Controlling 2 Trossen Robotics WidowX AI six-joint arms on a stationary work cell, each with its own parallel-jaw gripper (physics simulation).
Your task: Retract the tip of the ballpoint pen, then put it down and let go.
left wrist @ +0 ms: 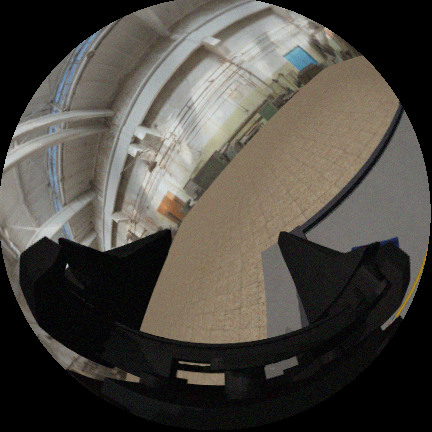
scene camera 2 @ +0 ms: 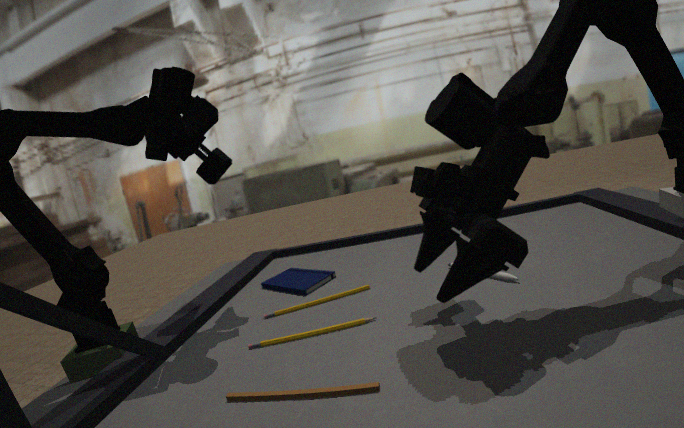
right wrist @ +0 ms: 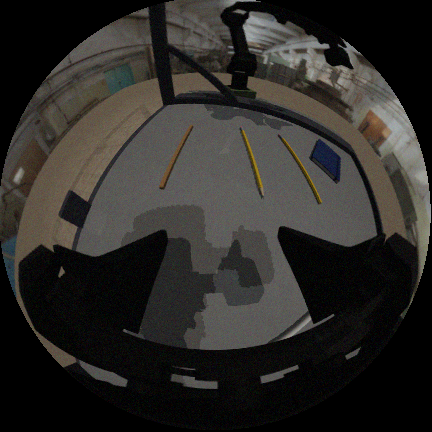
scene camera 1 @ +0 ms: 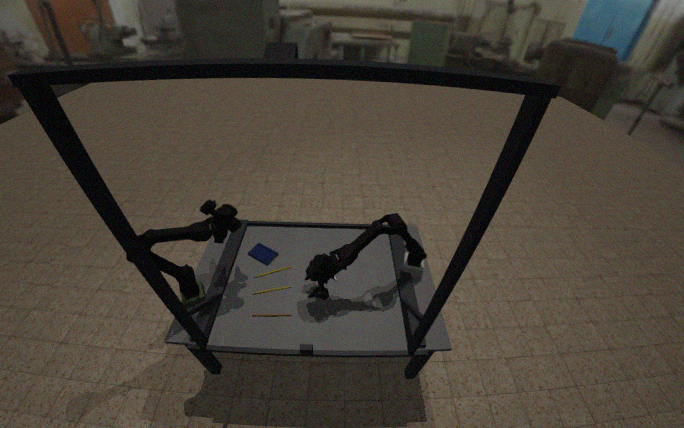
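Pixels of known places: left gripper, fingertip midpoint: (left wrist: 226, 236) (scene camera 2: 200, 148); right gripper, fingertip midpoint: (scene camera 2: 427, 284) (right wrist: 223, 234) (scene camera 1: 306, 288); left arm's base at its link origin: (right wrist: 237, 87) (scene camera 1: 191, 292); right arm's base at its link origin: (scene camera 1: 414, 261).
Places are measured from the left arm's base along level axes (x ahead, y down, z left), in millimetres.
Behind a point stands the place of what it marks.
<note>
The ballpoint pen (scene camera 2: 505, 276) {x 634, y 31, z -222 mm} (right wrist: 296, 328) {x 631, y 29, z -189 mm} is grey-white and lies on the table. In scene camera 2 it is partly hidden behind a finger of my right gripper; in the right wrist view part of it shows at the lower right, near the base of a finger. Its tip state is too small to tell. My right gripper (scene camera 1: 315, 293) {x 479, y -25, z -248 mm} (scene camera 2: 429, 285) {x 479, y -25, z -248 mm} (right wrist: 223, 234) {x 479, y -25, z -248 mm} is open and empty, pointing down low over the table beside the pen. My left gripper (left wrist: 226, 236) {x 259, y -283, z 178 mm} is open and empty, raised over the left edge of the table, far from the pen.
A blue notebook (scene camera 1: 262, 253) {x 377, y 28, z 94 mm} (scene camera 2: 298, 281) {x 378, y 28, z 70 mm} (right wrist: 326, 161) {x 397, y 28, z 60 mm} lies at the back left. Two yellow pencils (scene camera 1: 272, 272) {x 381, y 36, z -43 mm} (scene camera 2: 315, 332) {x 350, y 35, z -144 mm} and an orange-brown stick (scene camera 1: 271, 315) {x 293, y 34, z -264 mm} (scene camera 2: 302, 392) {x 300, y 33, z -266 mm} (right wrist: 176, 157) {x 317, y 37, z -269 mm} lie left of my right gripper. Dark frame posts (scene camera 1: 484, 206) {x 721, y -740, z -693 mm} stand at the table's sides.
</note>
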